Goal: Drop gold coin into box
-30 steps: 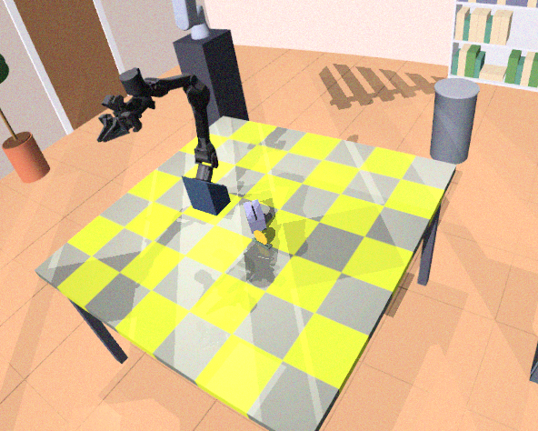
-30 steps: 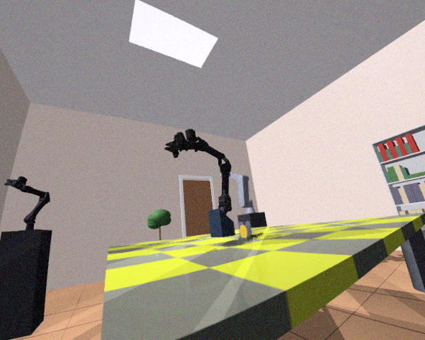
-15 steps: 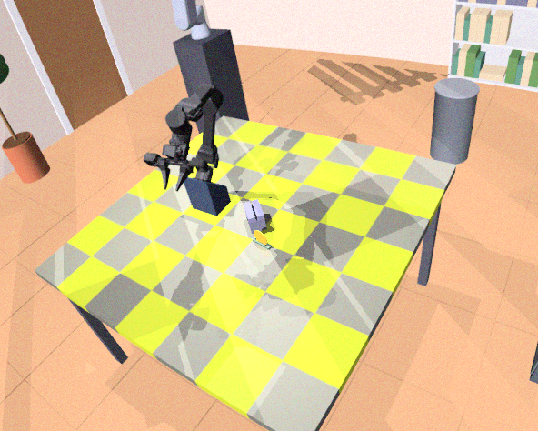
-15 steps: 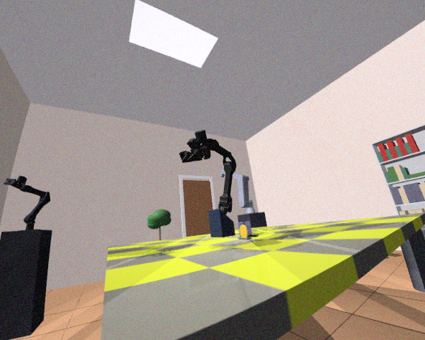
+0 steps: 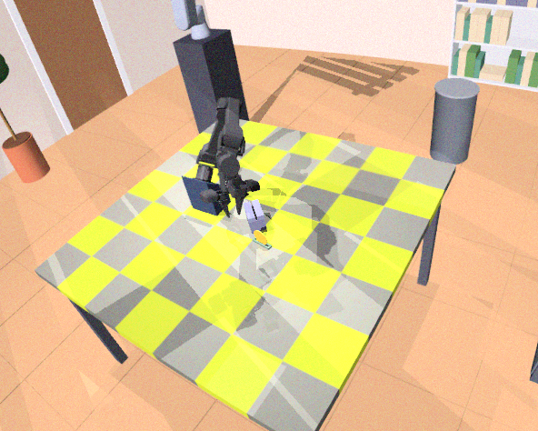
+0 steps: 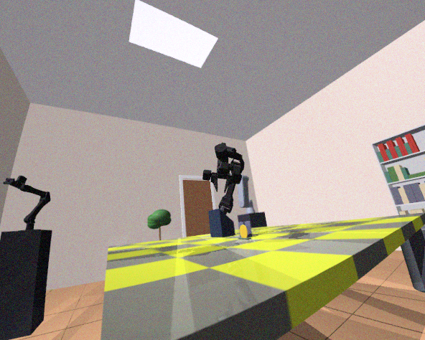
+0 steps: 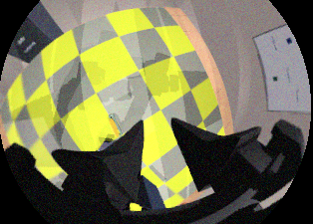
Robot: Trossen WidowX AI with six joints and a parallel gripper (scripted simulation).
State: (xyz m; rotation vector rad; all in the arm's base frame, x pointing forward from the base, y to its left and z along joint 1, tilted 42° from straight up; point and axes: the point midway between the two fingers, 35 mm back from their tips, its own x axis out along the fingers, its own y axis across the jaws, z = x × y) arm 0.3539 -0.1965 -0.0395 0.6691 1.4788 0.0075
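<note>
The gold coin is 190 mm below my gripper tip, 100 mm to the left of it and 10 mm behind it.
</note>
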